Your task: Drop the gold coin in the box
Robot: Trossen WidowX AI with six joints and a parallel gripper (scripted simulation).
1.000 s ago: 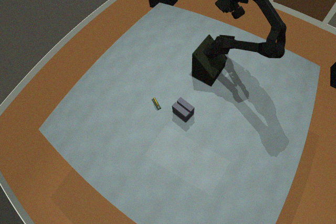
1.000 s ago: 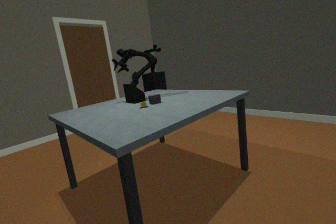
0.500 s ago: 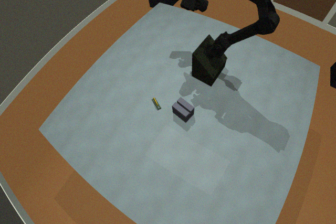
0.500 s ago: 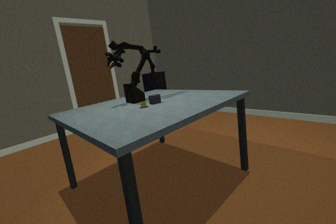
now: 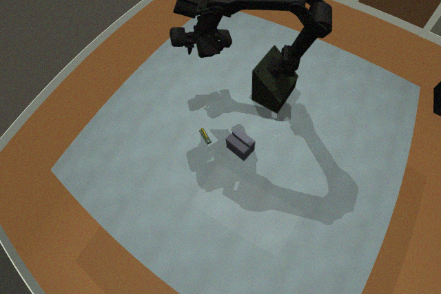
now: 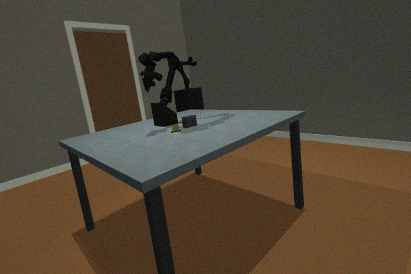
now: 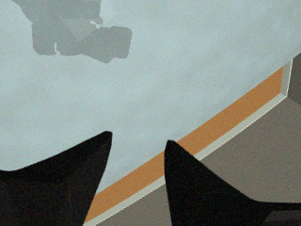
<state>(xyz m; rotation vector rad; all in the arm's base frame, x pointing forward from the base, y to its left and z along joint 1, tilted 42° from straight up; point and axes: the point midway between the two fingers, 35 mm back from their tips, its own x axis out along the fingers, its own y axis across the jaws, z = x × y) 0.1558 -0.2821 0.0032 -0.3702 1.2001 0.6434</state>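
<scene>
Right now my gripper tip is 140 mm short of the gold coin, 80 mm to the right of it and 260 mm above it.
</scene>
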